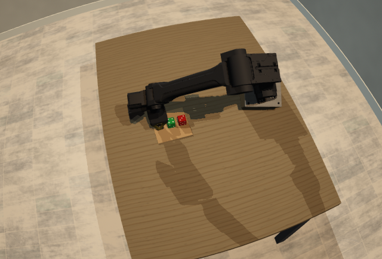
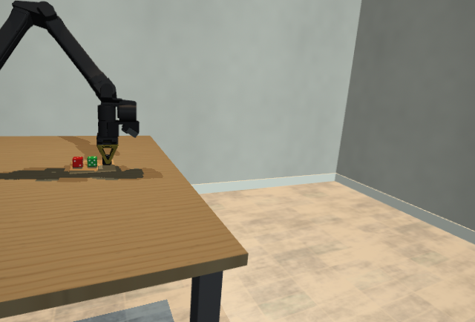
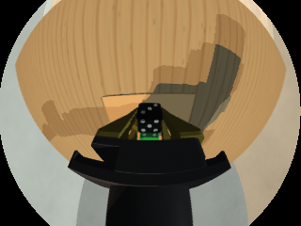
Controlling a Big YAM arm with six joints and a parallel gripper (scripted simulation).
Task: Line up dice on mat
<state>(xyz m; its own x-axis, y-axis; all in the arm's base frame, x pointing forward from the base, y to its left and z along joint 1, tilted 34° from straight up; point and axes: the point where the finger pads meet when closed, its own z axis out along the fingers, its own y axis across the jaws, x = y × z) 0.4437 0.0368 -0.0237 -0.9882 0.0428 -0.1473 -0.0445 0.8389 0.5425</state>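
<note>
The black die lies right at my hand. The rest, counted from my hand: tan mat: 5 cm behind, 2 cm below; green die: 5 cm behind; red die: 9 cm behind.
</note>
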